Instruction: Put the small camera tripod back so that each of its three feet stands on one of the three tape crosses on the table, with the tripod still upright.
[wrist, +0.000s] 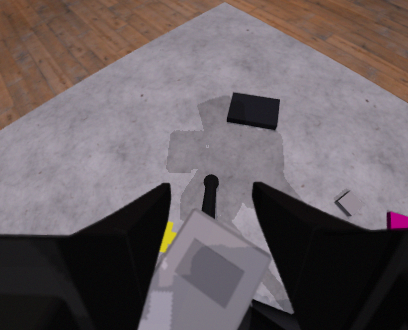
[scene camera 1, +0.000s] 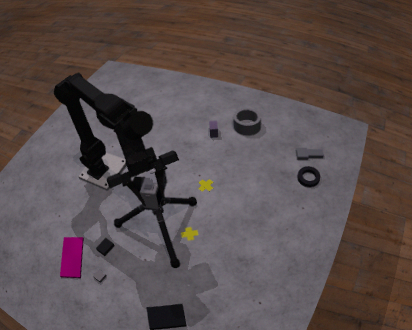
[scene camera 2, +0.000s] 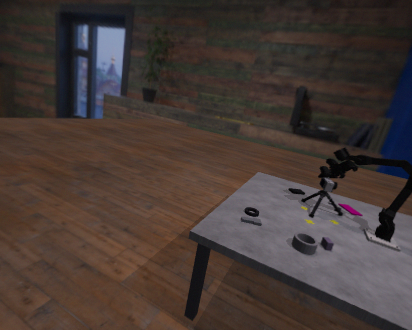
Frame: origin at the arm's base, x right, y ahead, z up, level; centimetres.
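Where they show: gripper, between the fingertips: [wrist: 211, 189] [scene camera 1: 154, 202] [scene camera 2: 321, 177]; arm's base, origin of its link: [scene camera 1: 97, 170] [scene camera 2: 382, 237].
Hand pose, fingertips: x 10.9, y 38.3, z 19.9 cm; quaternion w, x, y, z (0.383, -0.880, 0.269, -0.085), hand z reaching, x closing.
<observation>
Each offset is from my fingertips to the centre of the thing.
The black tripod [scene camera 1: 167, 235] [scene camera 2: 326, 194] stands upright on three spread legs, with a grey camera head [scene camera 1: 149, 194] [scene camera 2: 328, 185] [wrist: 210, 270] on top. My gripper [scene camera 1: 151, 192] [scene camera 2: 327, 182] [wrist: 211, 189] points down, its fingers on either side of the head, shut on it. Yellow tape crosses {dx -25.8, dy -3.1, dz -21.2 cm} [scene camera 1: 205, 185] {dx -7.6, dy +3.1, dz -21.2 cm} [scene camera 1: 189, 233] lie beside the tripod, its feet off them. Scene camera 2 shows three crosses [scene camera 2: 304, 208] [scene camera 2: 309, 221] {dx -11.8, dy -15.0, dz -21.2 cm} [scene camera 2: 334, 222]. Part of one cross {dx -7.6, dy +3.1, dz -21.2 cm} [wrist: 168, 237] shows in the wrist view. The third cross is hidden in scene camera 1.
A magenta block {dx +21.4, dy -22.2, dz -20.9 cm} [scene camera 1: 72, 257] [scene camera 2: 350, 209] and two small dark pieces {dx +11.4, dy -15.2, dz -20.5 cm} [scene camera 1: 105, 246] {dx +20.7, dy -10.0, dz -20.7 cm} [scene camera 1: 100, 277] lie left. A black box {dx +20.0, dy +14.2, dz -20.5 cm} [scene camera 1: 166, 316] [wrist: 253, 110] lies in front. A grey ring {dx -56.9, dy -5.5, dz -18.9 cm} [scene camera 1: 247, 128], purple block {dx -47.5, dy -13.9, dz -19.3 cm} [scene camera 1: 213, 129], grey piece {dx -55.5, dy +21.0, dz -20.5 cm} [scene camera 1: 310, 154] and black ring {dx -45.4, dy +24.9, dz -20.5 cm} [scene camera 1: 301, 182] are farther off.
</observation>
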